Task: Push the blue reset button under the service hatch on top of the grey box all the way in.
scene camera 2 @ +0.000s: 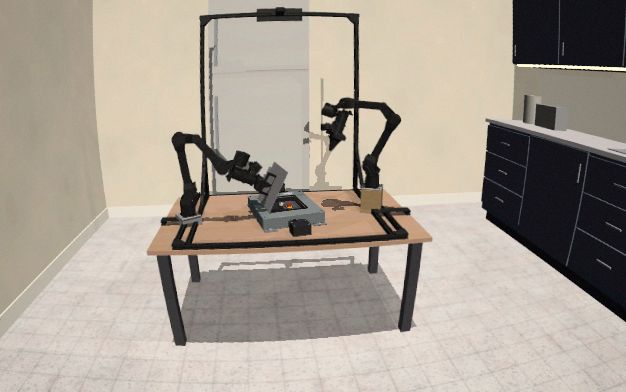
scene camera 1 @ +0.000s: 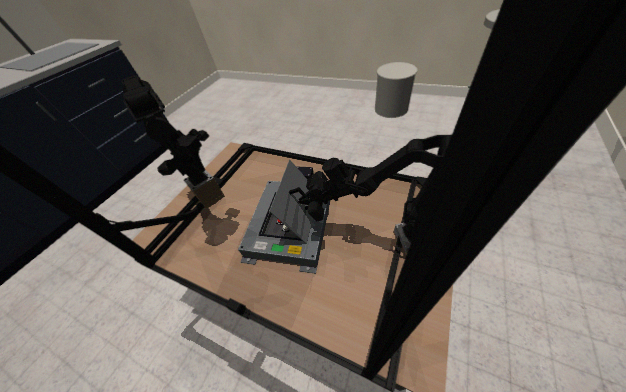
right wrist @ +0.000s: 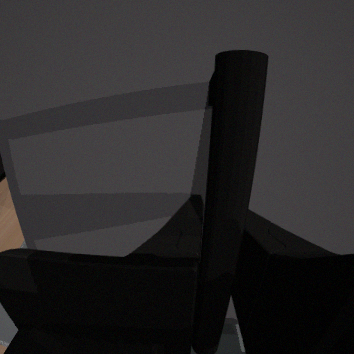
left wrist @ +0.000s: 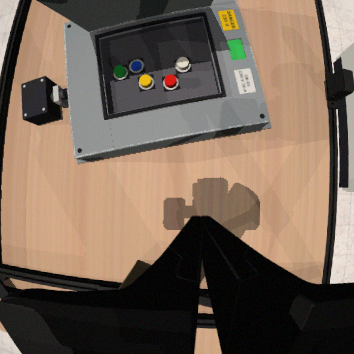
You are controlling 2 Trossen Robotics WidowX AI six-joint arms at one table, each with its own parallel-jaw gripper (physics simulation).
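Observation:
The blue button [left wrist: 136, 65] is in the opening of the grey box [scene camera 1: 257, 220] [scene camera 2: 295, 220] [left wrist: 200, 122], beside the green button [left wrist: 120, 72]. It is shaded, and its depth is hard to tell. The grey hatch [scene camera 1: 287, 187] [scene camera 2: 279, 185] [left wrist: 150, 7] [right wrist: 110, 165] stands partly open, leaning over the opening, and hides the blue button in scene camera 1. My right gripper [scene camera 1: 303, 200] [right wrist: 206, 203] is shut on the hatch's black bar handle [right wrist: 237, 130]. My left gripper [scene camera 2: 331, 148] [left wrist: 199, 223] is shut and empty, high above the table and away from the box.
Yellow [left wrist: 145, 81], red [left wrist: 170, 81] and white [left wrist: 183, 63] buttons share the opening. A small black block [scene camera 2: 300, 227] [left wrist: 41, 100] is attached at the box's side. Black frame rails [scene camera 2: 290, 244] edge the wooden table [scene camera 2: 225, 232].

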